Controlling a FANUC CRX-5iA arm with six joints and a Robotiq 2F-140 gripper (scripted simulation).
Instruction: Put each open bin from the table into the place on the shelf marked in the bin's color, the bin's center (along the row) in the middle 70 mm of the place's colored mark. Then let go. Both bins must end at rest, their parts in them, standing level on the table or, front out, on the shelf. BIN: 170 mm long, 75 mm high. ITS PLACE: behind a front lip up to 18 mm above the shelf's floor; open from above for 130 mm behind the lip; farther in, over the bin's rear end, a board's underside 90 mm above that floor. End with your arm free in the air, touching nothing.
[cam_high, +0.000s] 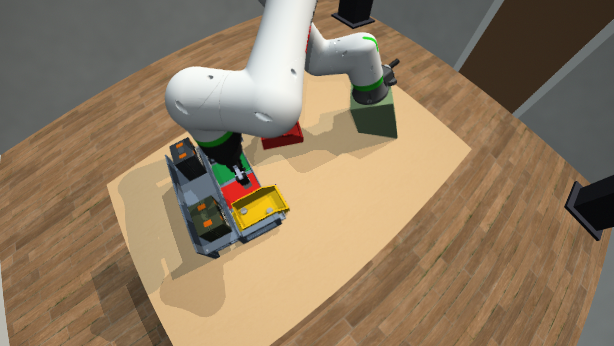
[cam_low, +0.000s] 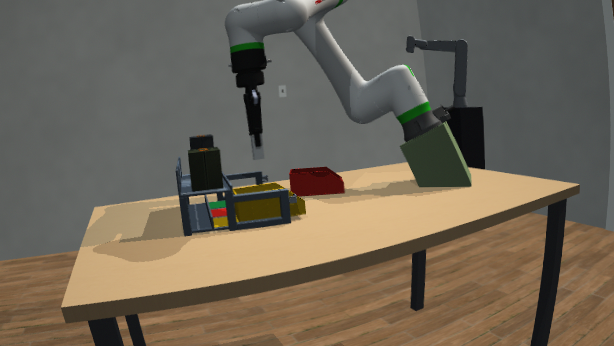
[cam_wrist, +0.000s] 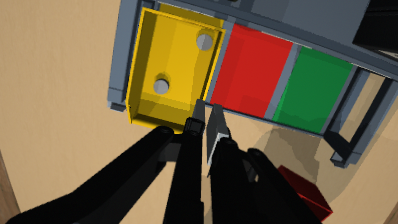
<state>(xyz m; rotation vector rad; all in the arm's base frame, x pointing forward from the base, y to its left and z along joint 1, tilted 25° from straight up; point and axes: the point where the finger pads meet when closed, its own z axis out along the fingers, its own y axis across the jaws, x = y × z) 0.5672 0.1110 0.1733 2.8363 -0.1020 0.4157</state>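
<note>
Right now my hand is 5 cm to the right of the yellow bin and 14 cm above it. The rest, counted from my hand: red bin (24 cm behind, 19 cm to the right, 15 cm below).
</note>
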